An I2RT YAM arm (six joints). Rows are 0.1 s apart.
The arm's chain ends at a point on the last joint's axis. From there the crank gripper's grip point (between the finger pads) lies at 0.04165 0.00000 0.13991 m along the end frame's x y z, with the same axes.
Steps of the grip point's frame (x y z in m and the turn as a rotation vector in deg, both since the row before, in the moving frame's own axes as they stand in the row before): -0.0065, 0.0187, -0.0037, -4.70, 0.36, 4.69; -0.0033, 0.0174, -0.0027, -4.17, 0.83, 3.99; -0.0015, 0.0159, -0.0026, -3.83, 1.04, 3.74; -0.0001, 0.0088, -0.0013, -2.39, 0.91, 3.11; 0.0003, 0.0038, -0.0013, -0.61, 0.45, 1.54; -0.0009, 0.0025, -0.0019, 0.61, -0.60, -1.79; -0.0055, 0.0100, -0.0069, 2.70, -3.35, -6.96; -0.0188, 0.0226, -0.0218, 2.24, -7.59, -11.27
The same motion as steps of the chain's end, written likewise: -0.0068, 0.0038, -0.0028, -4.70, 0.36, 4.69; -0.0049, 0.0043, -0.0016, -4.17, 0.83, 3.99; -0.0036, 0.0038, -0.0014, -3.83, 1.04, 3.74; -0.0021, 0.0007, -0.0005, -2.39, 0.91, 3.11; -0.0008, 0.0012, -0.0010, -0.61, 0.45, 1.54; 0.0006, 0.0053, -0.0023, 0.61, -0.60, -1.79; 0.0034, 0.0212, -0.0088, 2.70, -3.35, -6.96; 0.0013, 0.0344, -0.0258, 2.24, -7.59, -11.27
